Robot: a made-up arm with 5 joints. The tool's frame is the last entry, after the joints.
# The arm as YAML. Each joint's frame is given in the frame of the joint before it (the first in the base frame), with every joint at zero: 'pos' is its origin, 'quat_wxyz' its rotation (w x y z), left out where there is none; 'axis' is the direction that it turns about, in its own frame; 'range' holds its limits. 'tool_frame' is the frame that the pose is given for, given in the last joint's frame.
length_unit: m
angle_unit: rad
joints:
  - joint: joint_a
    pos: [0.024, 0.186, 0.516]
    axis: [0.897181, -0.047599, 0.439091]
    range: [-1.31, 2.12]
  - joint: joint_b
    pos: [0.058, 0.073, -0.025]
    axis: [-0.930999, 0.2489, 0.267]
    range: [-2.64, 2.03]
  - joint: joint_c
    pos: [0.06, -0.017, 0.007]
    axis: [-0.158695, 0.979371, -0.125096]
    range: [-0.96, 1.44]
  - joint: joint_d
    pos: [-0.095, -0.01, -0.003]
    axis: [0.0, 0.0, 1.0]
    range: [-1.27, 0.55]
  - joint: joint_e
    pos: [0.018, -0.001, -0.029]
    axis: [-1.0, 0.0, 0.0]
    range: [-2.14, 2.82]
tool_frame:
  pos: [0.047, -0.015, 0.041]
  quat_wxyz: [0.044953, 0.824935, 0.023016, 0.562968]
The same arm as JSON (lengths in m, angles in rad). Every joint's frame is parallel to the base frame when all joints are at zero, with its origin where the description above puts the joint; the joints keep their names.
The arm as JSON. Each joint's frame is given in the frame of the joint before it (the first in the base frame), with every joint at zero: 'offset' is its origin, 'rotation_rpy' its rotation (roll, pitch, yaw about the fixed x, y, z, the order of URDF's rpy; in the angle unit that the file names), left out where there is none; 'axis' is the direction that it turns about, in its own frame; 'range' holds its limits. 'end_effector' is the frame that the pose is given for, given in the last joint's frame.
{"length_unit": "m", "angle_unit": "rad", "chain": [
  {"id": "joint_a", "offset": [0.024, 0.186, 0.516], "axis": [0.897181, -0.047599, 0.439091], "range": [-1.31, 2.12]},
  {"id": "joint_b", "offset": [0.058, 0.073, -0.025], "axis": [-0.930999, 0.2489, 0.267], "range": [-2.64, 2.03]},
  {"id": "joint_c", "offset": [0.06, -0.017, 0.007], "axis": [-0.158695, 0.979371, -0.125096], "range": [-0.96, 1.44]},
  {"id": "joint_d", "offset": [-0.095, -0.01, -0.003], "axis": [0.0, 0.0, 1.0], "range": [-1.27, 0.55]},
  {"id": "joint_e", "offset": [0.018, -0.001, -0.029], "axis": [-1.0, 0.0, 0.0], "range": [-2.14, 2.82]}
], "end_effector": {"offset": [0.047, -0.015, 0.041], "rotation_rpy": [2.8719, -1.1857, 0.2381]}}

